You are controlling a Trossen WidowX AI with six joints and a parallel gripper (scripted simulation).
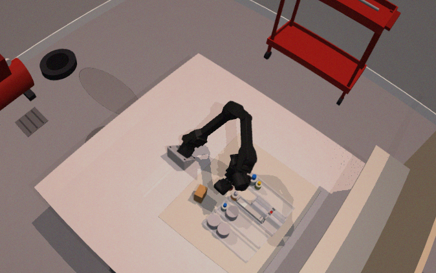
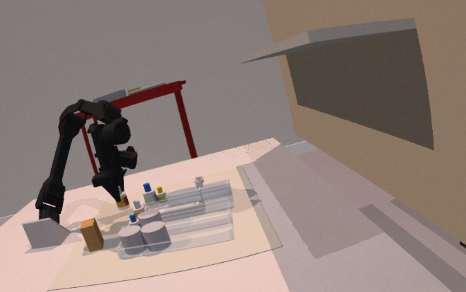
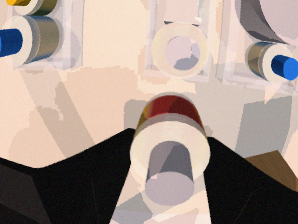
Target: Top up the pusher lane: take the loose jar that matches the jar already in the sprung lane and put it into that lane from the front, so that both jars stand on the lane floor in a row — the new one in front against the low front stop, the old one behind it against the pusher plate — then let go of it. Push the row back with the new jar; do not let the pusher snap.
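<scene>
My gripper tip is now 100 mm past the orange box, 90 mm to the left of it and 50 mm above it. From my gripper tip the other things lie so: clear sprung lane: 190 mm ahead, 60 mm below, 20 mm to the right; red mark: 230 mm ahead, 10 mm to the right, 10 mm below; pusher plate: 150 mm ahead, 30 mm below.
</scene>
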